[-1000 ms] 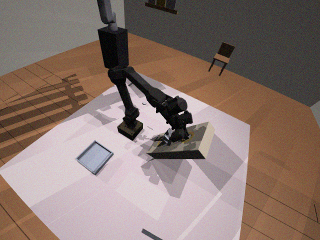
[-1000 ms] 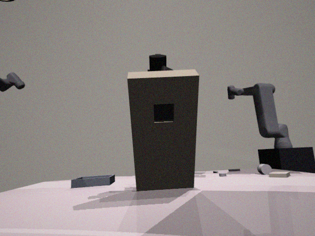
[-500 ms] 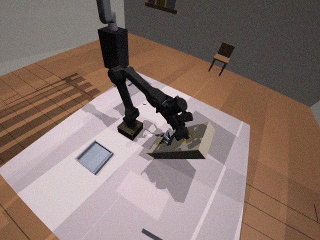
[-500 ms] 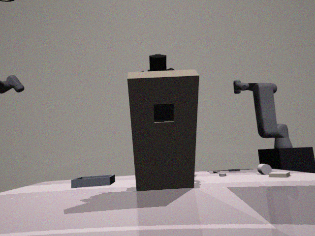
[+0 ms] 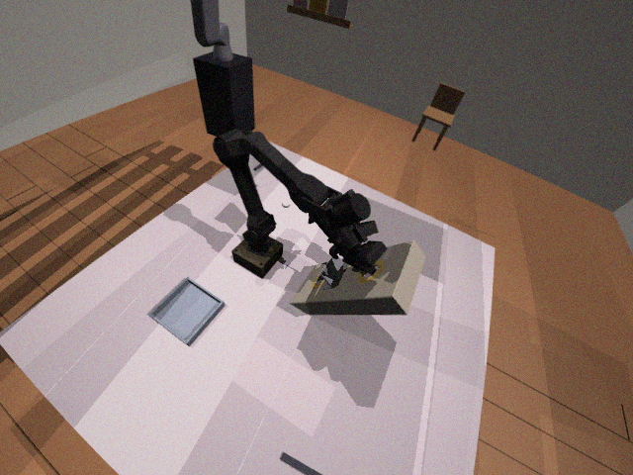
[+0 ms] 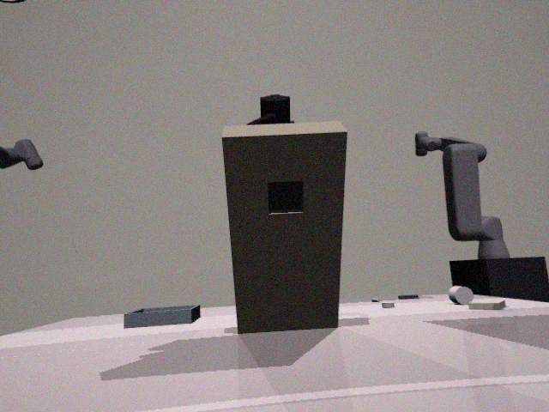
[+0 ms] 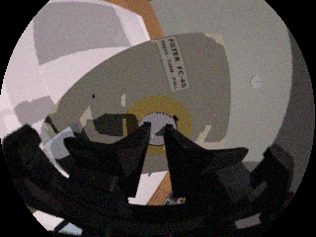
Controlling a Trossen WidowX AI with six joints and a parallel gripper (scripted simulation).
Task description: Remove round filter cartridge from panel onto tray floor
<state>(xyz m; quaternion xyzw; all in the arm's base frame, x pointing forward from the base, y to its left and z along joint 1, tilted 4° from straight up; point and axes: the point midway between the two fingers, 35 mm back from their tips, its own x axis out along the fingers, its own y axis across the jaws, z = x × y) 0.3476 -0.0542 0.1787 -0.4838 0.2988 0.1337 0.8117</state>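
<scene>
Now: the round filter cartridge 10 mm ahead of my gripper tip and 10 mm below it. From my gripper tip the other things lie so: grey tray (460 mm behind, 230 mm to the right, 230 mm below); then service panel (40 mm behind, 80 mm below).
</scene>
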